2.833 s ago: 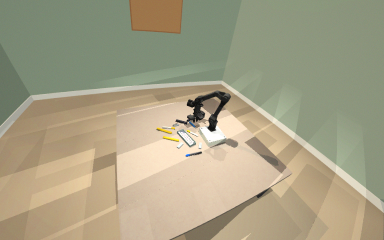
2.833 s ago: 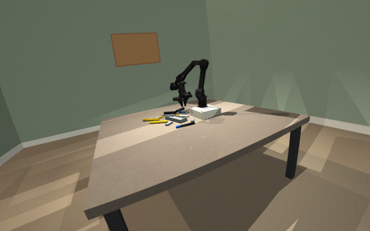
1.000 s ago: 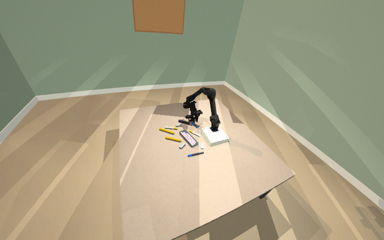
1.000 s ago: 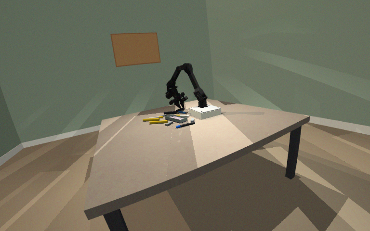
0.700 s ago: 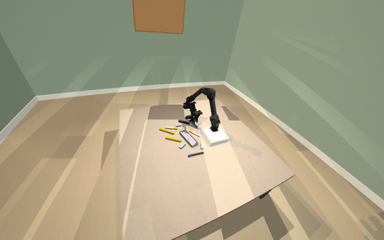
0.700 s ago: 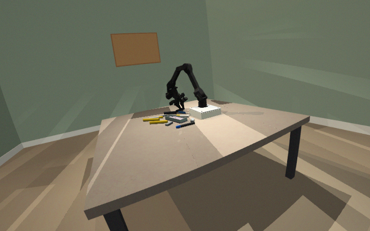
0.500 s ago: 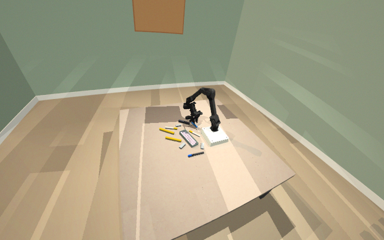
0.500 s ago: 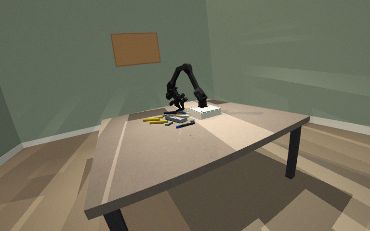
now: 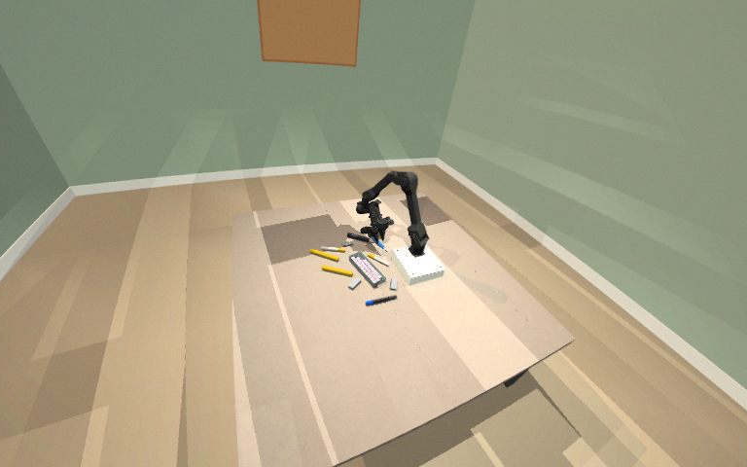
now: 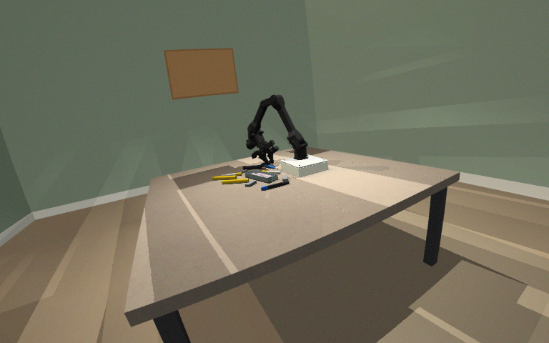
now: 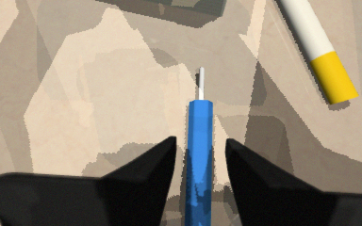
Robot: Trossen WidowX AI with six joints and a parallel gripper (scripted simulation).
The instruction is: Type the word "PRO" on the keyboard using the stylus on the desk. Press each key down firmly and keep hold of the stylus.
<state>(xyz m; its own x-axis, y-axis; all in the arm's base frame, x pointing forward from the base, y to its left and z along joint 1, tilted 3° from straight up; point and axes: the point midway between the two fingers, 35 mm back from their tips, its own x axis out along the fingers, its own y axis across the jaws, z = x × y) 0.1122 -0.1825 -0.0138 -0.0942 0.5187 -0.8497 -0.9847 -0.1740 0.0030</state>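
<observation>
Right now my gripper tip is 20 mm to the right of the blue stylus and 20 mm above it. Round my gripper tip: grey block: 240 mm ahead, 200 mm to the left, 20 mm below; then grey stylus tip: 50 mm to the left, 20 mm below, 10 mm behind; then blue-capped dark pen: 320 mm to the left, 200 mm ahead, 20 mm below.
</observation>
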